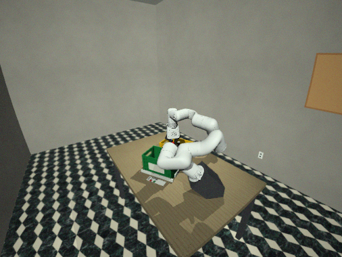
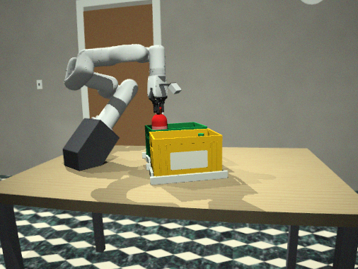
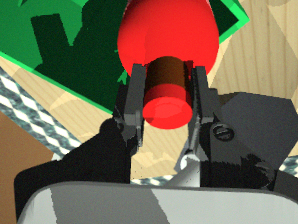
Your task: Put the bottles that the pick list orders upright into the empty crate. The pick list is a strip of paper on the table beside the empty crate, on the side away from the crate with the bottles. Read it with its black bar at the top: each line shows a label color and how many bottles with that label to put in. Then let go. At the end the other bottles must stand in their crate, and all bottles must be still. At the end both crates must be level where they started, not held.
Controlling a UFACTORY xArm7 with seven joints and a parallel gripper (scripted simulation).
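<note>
My gripper is now 7 cm above the red bottle. Round my hand: green crate 19 cm below, 9 cm to the left, 4 cm ahead; then green-capped bottle 19 cm to the right, 18 cm below, 14 cm ahead; then yellow crate 19 cm below, 18 cm ahead, 10 cm to the right.
</note>
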